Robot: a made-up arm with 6 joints.
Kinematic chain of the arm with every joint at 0, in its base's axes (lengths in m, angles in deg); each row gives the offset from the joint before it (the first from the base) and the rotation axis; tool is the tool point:
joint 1: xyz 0 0 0.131 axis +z
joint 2: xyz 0 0.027 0 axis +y
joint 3: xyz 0 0 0.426 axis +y
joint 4: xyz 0 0 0.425 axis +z
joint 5: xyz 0 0 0 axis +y
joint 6: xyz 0 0 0.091 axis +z
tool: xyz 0 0 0
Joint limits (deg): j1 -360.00..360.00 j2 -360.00..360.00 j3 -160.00..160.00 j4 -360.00..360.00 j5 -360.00..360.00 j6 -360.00..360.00
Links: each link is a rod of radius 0.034 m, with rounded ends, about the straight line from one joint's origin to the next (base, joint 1, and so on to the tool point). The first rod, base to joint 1, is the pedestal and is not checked.
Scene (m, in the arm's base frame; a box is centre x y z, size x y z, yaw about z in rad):
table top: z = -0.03
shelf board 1: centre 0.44 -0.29 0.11 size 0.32 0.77 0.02 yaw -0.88
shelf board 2: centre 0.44 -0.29 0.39 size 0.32 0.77 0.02 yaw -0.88
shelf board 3: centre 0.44 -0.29 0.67 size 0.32 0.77 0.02 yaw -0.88
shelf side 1: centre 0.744 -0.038 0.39 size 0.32 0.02 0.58 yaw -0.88
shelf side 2: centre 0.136 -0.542 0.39 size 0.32 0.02 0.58 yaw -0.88
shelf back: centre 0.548 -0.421 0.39 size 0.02 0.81 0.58 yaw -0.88
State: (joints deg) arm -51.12 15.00 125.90 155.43 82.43 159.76
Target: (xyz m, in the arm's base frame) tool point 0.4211 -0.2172 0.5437
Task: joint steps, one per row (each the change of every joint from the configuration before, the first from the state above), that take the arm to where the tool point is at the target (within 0.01 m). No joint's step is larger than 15 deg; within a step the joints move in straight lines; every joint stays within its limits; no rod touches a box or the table.
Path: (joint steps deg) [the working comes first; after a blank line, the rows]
Joints at the target: -35.21 3.11 99.02 154.76 81.23 159.76
Straight joint move there: touches shelf board 2.

1: -1.35 -9.26 11.37 -3.01 9.59 0.00
2: -1.35 -9.27 11.36 -3.01 9.59 0.00
3: -1.36 -9.26 11.37 -3.00 9.59 0.00
4: 11.21 -3.99 -12.74 1.06 -7.09 0.00
5: 11.21 -3.99 -12.73 1.06 -7.09 0.00
6: 11.21 -3.99 -12.74 1.07 -7.09 0.00
7: -6.83 13.93 -11.39 2.58 -4.35 0.00
8: -6.83 13.94 -11.38 2.58 -4.35 0.00

